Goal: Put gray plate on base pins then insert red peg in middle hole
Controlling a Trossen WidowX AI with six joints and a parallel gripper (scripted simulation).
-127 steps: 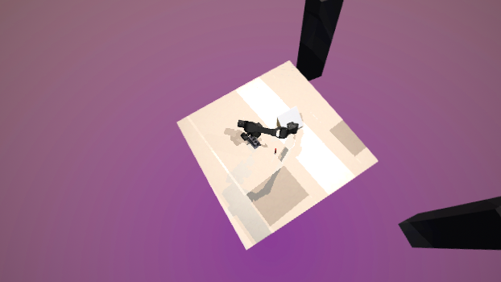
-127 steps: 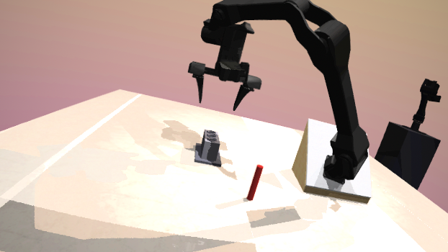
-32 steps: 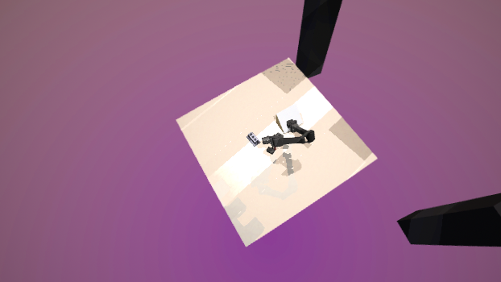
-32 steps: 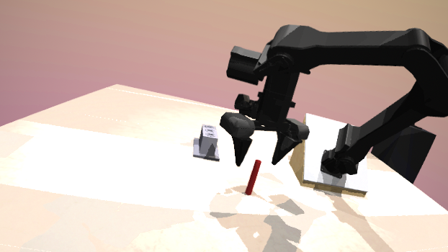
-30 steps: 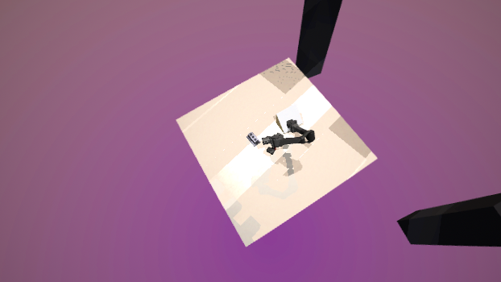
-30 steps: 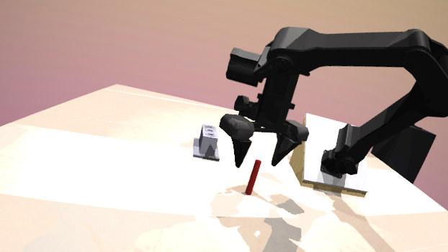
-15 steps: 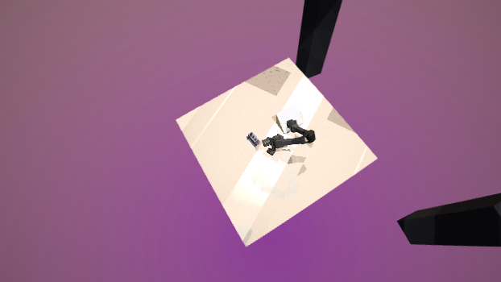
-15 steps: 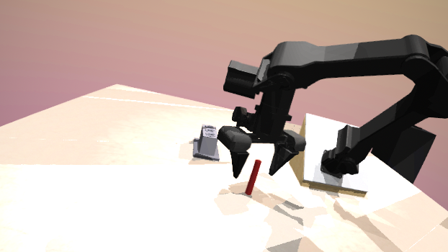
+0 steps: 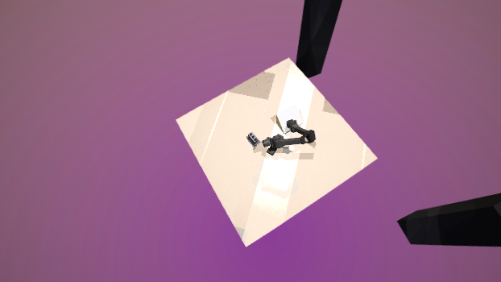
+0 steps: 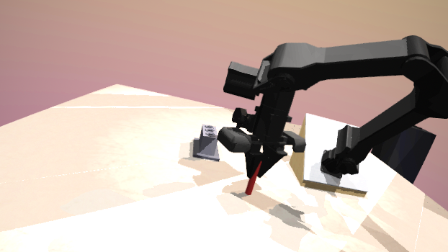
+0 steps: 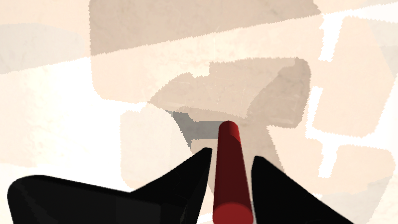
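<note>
The gray plate lies 13 cm ahead of my gripper tip, 17 cm to the right of it and 1 cm above it. Also, from my gripper tip: red peg right at my gripper tip.
</note>
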